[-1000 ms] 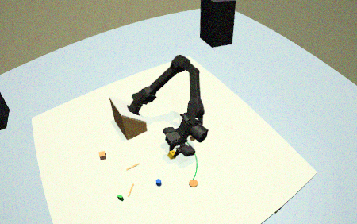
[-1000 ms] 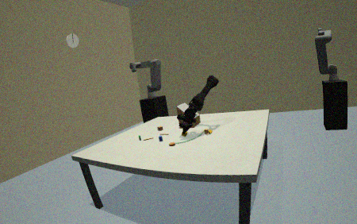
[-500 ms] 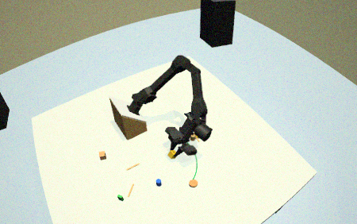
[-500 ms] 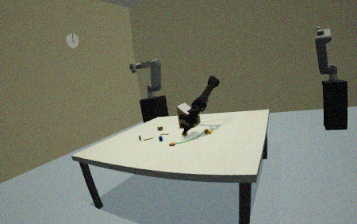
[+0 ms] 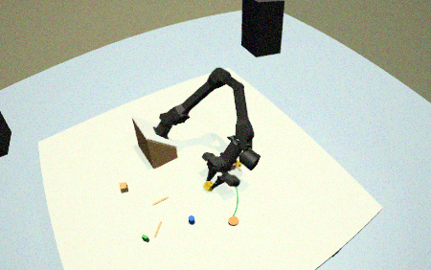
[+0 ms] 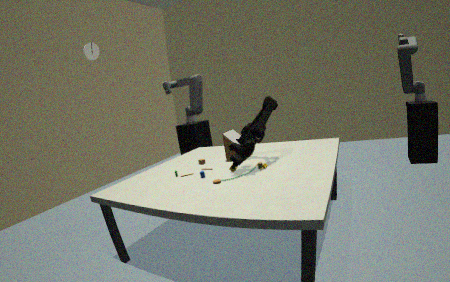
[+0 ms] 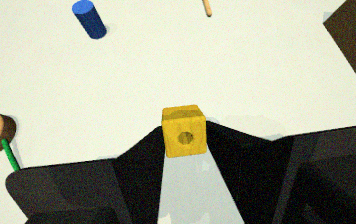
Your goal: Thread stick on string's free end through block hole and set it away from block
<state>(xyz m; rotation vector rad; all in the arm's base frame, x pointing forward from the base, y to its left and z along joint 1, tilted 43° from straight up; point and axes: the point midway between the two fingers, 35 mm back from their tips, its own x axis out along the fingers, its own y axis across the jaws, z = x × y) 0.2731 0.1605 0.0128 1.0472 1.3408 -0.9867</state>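
Now: gripper tip right at the yellow block. Also, from my gripper tip: thin wooden stick (100 mm behind, 90 mm to the left, 20 mm below); blue cylinder (120 mm ahead, 130 mm to the right, 10 mm below); tan cylinder (70 mm behind, 140 mm to the left, 10 mm below).
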